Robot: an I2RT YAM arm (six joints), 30 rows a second.
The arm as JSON. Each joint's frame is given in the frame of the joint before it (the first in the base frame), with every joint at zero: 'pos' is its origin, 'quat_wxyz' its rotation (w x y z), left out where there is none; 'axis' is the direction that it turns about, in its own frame. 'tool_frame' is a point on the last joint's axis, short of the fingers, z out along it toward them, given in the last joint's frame.
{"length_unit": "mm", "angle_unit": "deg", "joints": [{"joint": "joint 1", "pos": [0.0, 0.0, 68.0], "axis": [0.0, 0.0, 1.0]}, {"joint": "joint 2", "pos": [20.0, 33.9, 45.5], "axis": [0.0, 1.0, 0.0]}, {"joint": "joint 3", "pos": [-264.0, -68.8, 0.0], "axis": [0.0, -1.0, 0.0]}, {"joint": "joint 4", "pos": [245.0, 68.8, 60.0], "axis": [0.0, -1.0, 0.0]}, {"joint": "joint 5", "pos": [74.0, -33.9, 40.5], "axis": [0.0, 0.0, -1.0]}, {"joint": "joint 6", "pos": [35.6, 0.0, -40.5], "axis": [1.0, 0.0, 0.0]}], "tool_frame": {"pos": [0.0, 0.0, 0.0], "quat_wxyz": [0.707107, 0.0, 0.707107, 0.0]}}
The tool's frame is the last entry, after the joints.
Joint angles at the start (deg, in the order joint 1, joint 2, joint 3, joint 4, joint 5, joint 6):
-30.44 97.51 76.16 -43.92 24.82 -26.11
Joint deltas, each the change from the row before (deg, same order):
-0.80 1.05 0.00 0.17 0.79 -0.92
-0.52 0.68 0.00 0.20 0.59 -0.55
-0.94 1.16 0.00 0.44 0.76 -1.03
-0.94 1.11 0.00 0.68 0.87 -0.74
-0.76 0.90 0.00 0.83 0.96 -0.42
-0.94 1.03 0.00 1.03 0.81 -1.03
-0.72 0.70 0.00 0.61 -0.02 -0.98
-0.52 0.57 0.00 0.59 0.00 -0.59
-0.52 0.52 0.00 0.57 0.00 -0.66
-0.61 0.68 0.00 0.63 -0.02 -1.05
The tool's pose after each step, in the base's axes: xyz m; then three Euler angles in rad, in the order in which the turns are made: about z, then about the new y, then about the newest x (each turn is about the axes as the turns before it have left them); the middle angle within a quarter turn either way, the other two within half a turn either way. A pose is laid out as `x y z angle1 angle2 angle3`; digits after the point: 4 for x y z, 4 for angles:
0.2926 -0.1955 0.2396 3.0261 0.1815 -2.5654
0.2921 -0.1993 0.2360 3.0220 0.1647 -2.5588
0.2912 -0.2061 0.2297 3.0164 0.1382 -2.5508
0.2902 -0.2131 0.2239 3.0062 0.1181 -2.5399
0.2896 -0.2190 0.2193 2.9941 0.1060 -2.5258
0.2885 -0.2262 0.2141 2.9882 0.0897 -2.5125
0.2875 -0.2311 0.2103 2.9896 0.0784 -2.5124
0.2869 -0.2348 0.2072 2.9889 0.0726 -2.5116
0.2862 -0.2385 0.2044 2.9891 0.0666 -2.5105
0.2854 -0.2428 0.2006 2.9934 0.0552 -2.5103

